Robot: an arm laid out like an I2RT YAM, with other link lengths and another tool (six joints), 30 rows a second.
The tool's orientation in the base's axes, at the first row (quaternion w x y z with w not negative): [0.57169 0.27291 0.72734 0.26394]
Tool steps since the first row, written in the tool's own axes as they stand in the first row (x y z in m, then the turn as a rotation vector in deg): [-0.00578 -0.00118 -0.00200 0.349 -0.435 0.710]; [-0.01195 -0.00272 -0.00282 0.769 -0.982 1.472]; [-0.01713 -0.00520 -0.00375 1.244 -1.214 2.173]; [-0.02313 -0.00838 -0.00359 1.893 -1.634 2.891]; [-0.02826 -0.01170 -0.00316 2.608 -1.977 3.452]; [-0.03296 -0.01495 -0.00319 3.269 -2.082 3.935]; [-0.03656 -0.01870 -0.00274 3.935 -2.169 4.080]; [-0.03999 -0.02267 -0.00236 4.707 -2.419 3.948]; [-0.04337 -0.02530 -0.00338 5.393 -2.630 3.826]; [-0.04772 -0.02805 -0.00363 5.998 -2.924 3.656]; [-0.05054 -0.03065 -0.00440 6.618 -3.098 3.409]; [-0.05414 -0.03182 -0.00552 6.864 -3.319 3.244]
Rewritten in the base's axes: [-0.00092 -0.00502 0.00357 0.582 -0.015 -0.690]; [-0.00065 -0.01049 0.00691 1.191 -0.056 -1.517]; [-0.00077 -0.01594 0.00894 1.759 0.162 -2.150]; [0.00026 -0.02239 0.01081 2.292 0.368 -3.037]; [0.00138 -0.02830 0.01194 2.665 0.664 -3.884]; [0.00197 -0.03390 0.01292 2.996 1.085 -4.511]; [0.00276 -0.03905 0.01269 2.998 1.499 -5.060]; [0.00343 -0.04425 0.01221 2.693 1.851 -5.737]; [0.00285 -0.04856 0.01291 2.418 2.172 -6.331]; [0.00321 -0.05357 0.01404 2.105 2.373 -6.916]; [0.00276 -0.05745 0.01433 1.725 2.665 -7.412]; [0.00227 -0.06088 0.01622 1.494 2.668 -7.701]
